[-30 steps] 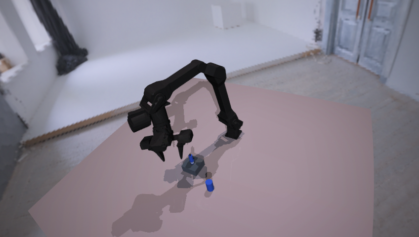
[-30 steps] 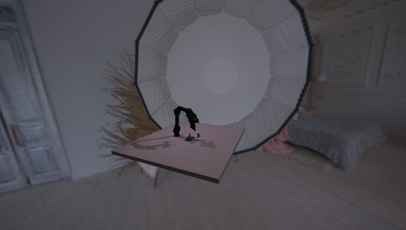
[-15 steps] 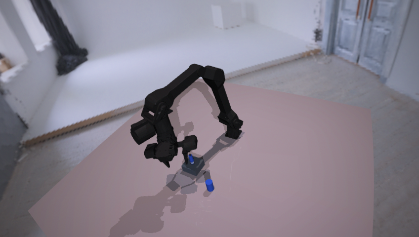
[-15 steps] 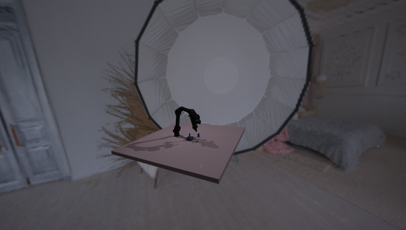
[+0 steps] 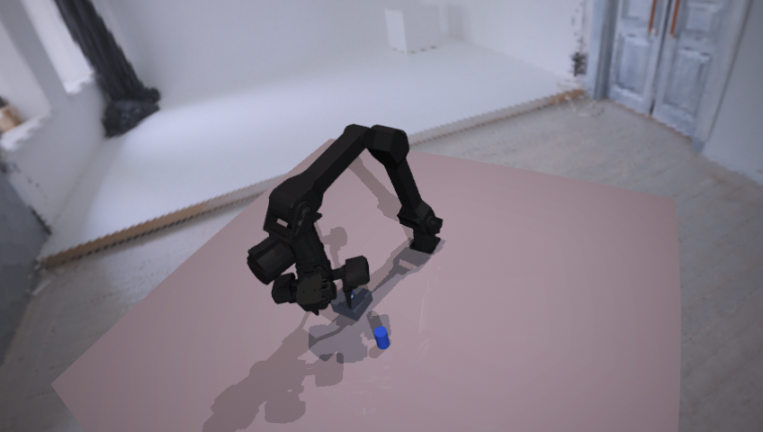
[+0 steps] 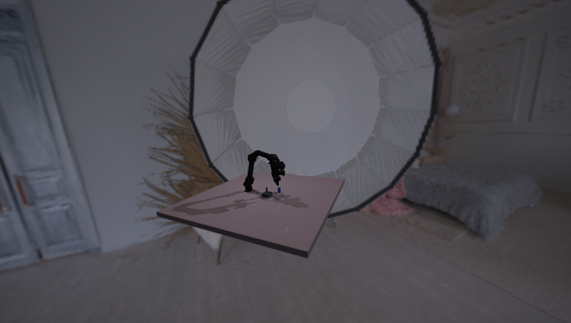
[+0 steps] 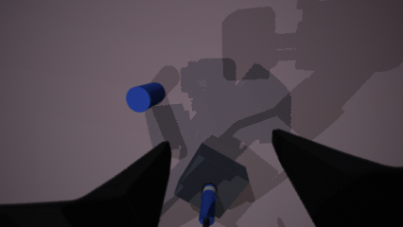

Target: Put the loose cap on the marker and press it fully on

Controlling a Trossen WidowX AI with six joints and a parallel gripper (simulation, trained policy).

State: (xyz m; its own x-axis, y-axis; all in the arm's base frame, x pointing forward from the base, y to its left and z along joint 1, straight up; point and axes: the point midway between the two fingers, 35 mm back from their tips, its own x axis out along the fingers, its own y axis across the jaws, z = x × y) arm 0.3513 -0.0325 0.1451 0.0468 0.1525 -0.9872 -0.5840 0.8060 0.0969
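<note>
Right now the blue cap is 90 mm below my gripper tip, 80 mm to the left of it and 30 mm behind it. The rest, counted from my gripper tip: dark grey holder block (90 mm below, 90 mm behind, 40 mm to the right).
</note>
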